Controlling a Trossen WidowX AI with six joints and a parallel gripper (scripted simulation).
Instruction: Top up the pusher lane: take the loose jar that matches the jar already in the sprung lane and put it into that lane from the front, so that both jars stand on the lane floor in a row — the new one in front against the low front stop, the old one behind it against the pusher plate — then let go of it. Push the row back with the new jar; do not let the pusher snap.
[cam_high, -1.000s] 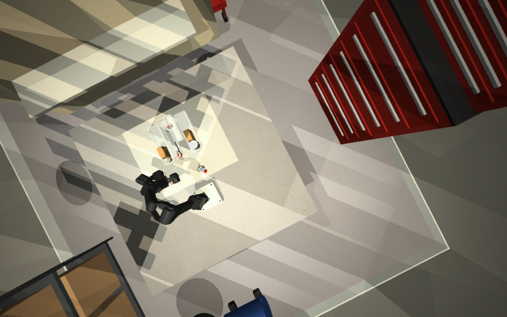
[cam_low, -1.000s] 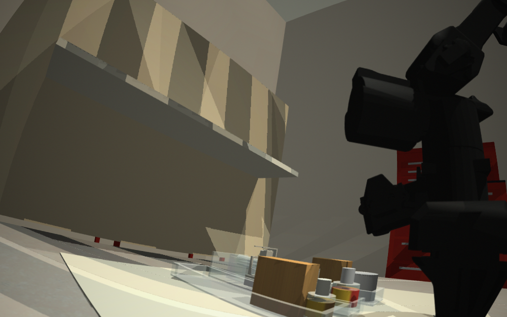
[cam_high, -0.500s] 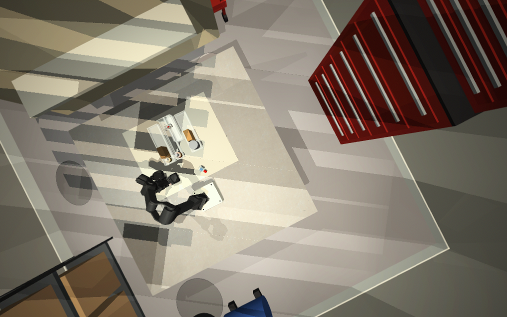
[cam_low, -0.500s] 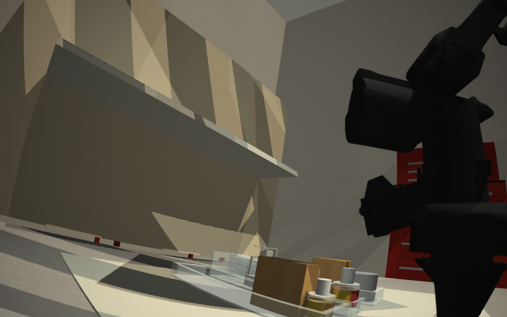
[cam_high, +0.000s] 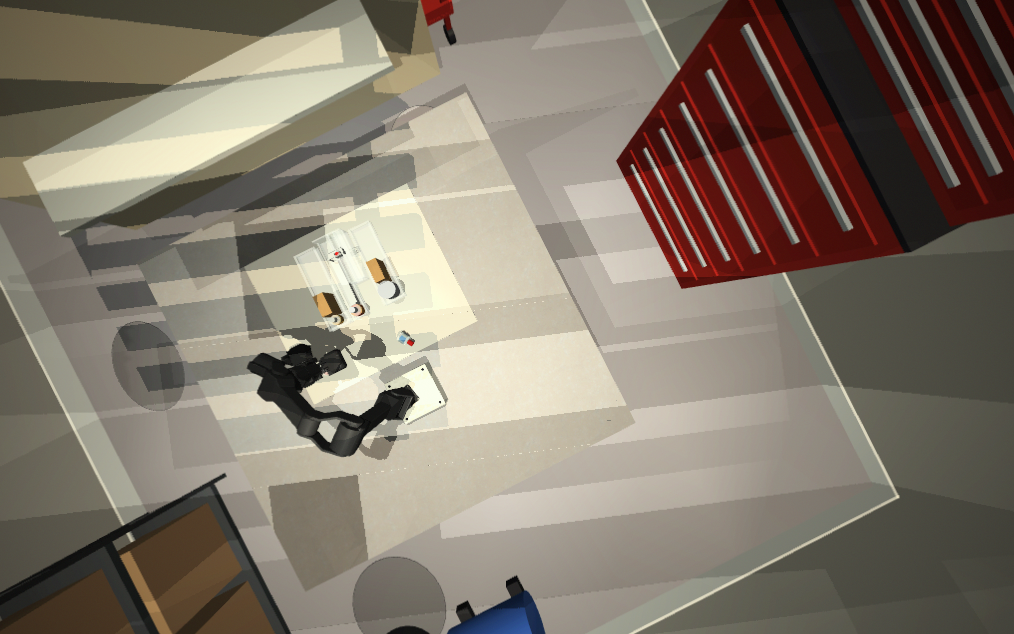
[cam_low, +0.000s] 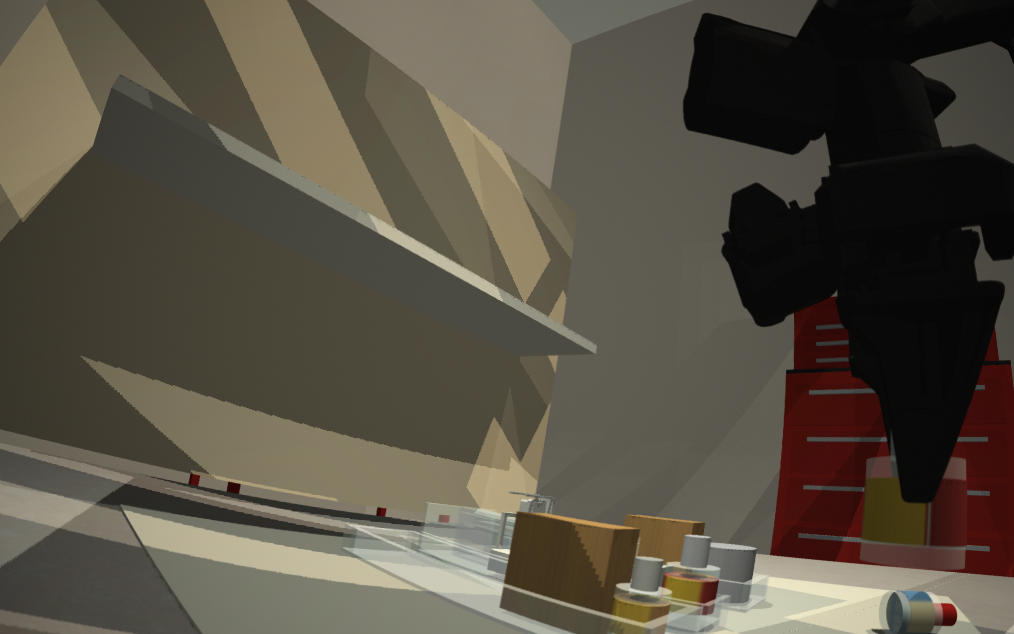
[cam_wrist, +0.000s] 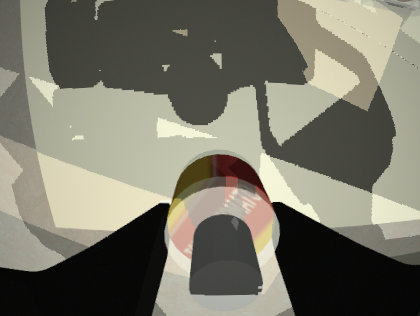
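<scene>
The lane lies 25 cm ahead of my gripper tip, 22 cm to the right of it and 8 cm below it. The rest, counted from my gripper tip: pusher plate (21 cm ahead, 22 cm to the right, 5 cm below).
</scene>
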